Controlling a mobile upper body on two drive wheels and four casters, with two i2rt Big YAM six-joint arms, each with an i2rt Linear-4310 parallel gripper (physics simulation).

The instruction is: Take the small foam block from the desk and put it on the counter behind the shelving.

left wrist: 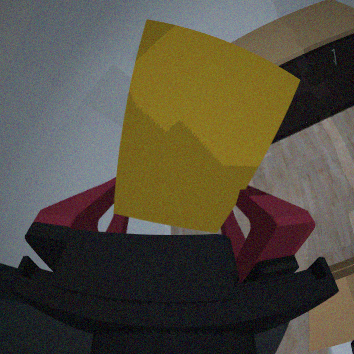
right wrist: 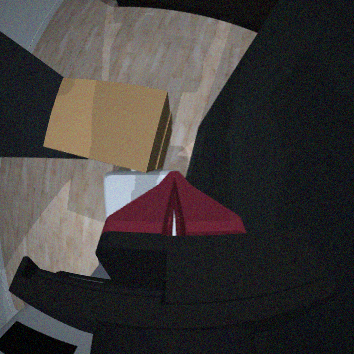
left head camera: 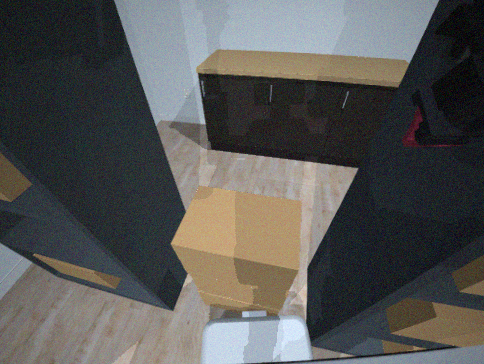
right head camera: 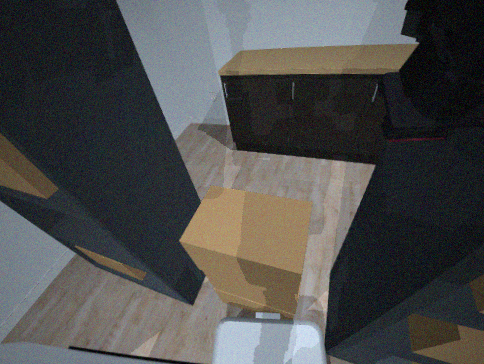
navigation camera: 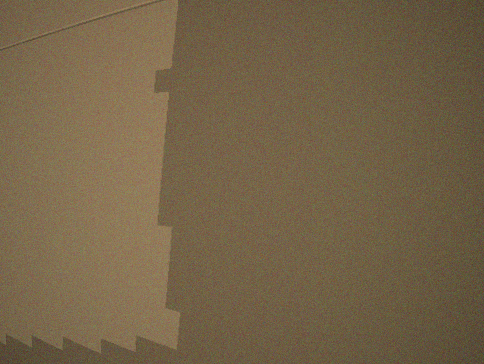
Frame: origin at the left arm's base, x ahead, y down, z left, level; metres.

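Seen in the pictures: left gripper, fingertip midpoint: point(left wrist: 173, 177); right gripper, fingertip midpoint: point(right wrist: 173, 178) point(left head camera: 404, 143) point(right head camera: 389, 137).
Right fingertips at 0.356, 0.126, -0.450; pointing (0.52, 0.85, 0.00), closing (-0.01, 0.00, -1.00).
Observation:
A point is followed by its place in that frame, as x, y, z.
The yellow foam block point(left wrist: 195, 115) @[0.903, -0.183, -0.047] is held between the red fingers of my left gripper point(left wrist: 173, 177) @[0.930, -0.135, -0.003], which is shut on it. The block is up in the air, with the pale wall behind it. The counter point(left head camera: 310, 67) @[1.917, 0.500, -0.791] point(right head camera: 320, 60) @[1.959, 0.500, -0.686] point(left wrist: 305, 25) @[1.939, 0.500, -1.077] has a tan top over dark cabinet doors and stands beyond the shelving; in the left wrist view it is at the upper right, past the block. My right gripper point(right wrist: 173, 178) @[0.356, 0.126, -0.450] is shut and empty; its fingers meet, beside the dark right-hand shelving. My left arm and the desk do not show in the head views.
Tall dark shelving units stand left point(left head camera: 110, 135) @[0.641, 0.272, 0.216] point(right head camera: 115, 125) @[0.644, 0.218, 0.215] and right point(left head camera: 390, 210) @[0.385, 0.361, -0.560] point(right head camera: 400, 215) @[0.376, 0.354, -0.558]. A cardboard box stack point(left head camera: 250, 225) @[0.512, 0.600, -0.209] point(right head camera: 255, 225) @[0.513, 0.600, -0.206] point(right wrist: 110, 120) @[0.518, 0.600, -0.228] point(navigation camera: 300, 175) stands between them, right in front of the white robot base point(left head camera: 255, 340) @[0.218, 1.150, -0.221] point(right head camera: 270, 342) @[0.220, 1.150, -0.238]. A floor gap lies right of the stack.

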